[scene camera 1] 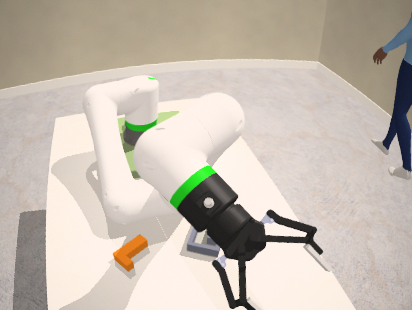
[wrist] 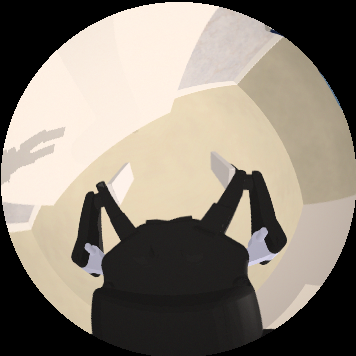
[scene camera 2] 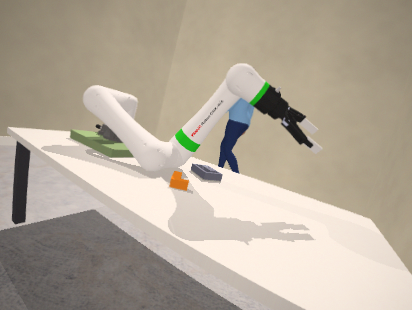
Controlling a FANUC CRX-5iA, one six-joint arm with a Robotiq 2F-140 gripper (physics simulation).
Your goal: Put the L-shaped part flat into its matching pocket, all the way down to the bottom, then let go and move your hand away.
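Frame: origin at the arm's base, x up, y left, z back, level; metres.
Where they show: gripper, between the fingertips: [scene camera 1: 302,296] [wrist: 169,164] [scene camera 2: 316,140]; arm's base, origin of its link: [scene camera 2: 117,139].
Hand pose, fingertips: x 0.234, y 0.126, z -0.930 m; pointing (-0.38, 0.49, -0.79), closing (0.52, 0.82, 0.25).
Note:
Things, the pixels of their top centre, and the offset from my fingertips. Level surfaces: height alone.
- orange L-shaped part, centre of its top: [scene camera 1: 133,249] [scene camera 2: 181,176] dx -0.243, dy -0.248, dz +0.384 m
- grey block, centre of its top: [scene camera 1: 208,230] [scene camera 2: 207,168] dx -0.236, dy -0.023, dz +0.406 m
- white table, height of its surface: dx -0.273 m
The orange L-shaped part [scene camera 1: 131,247] [scene camera 2: 178,184] lies flat on the table, apart from the grey pocket block. The grey block [scene camera 1: 202,250] [scene camera 2: 210,176] sits on the table beside the part; in scene camera 1 my wrist and gripper body cover much of it, so its pockets are mostly hidden. My gripper [scene camera 1: 285,280] [scene camera 2: 312,136] [wrist: 169,164] is wide open and empty, held high above the table and well away from both the part and the block. Its fingers point outward and slightly down. The part and the block do not show in the wrist view.
The white table [scene camera 1: 65,135] [scene camera 2: 280,200] [wrist: 150,65] carries the green base plate [scene camera 1: 132,167] [scene camera 2: 100,146] under my arm's base. A person [scene camera 1: 401,100] [scene camera 2: 233,135] stands beyond the table. A dark grey area [scene camera 1: 32,250] [scene camera 2: 100,260] lies on the floor alongside the table.

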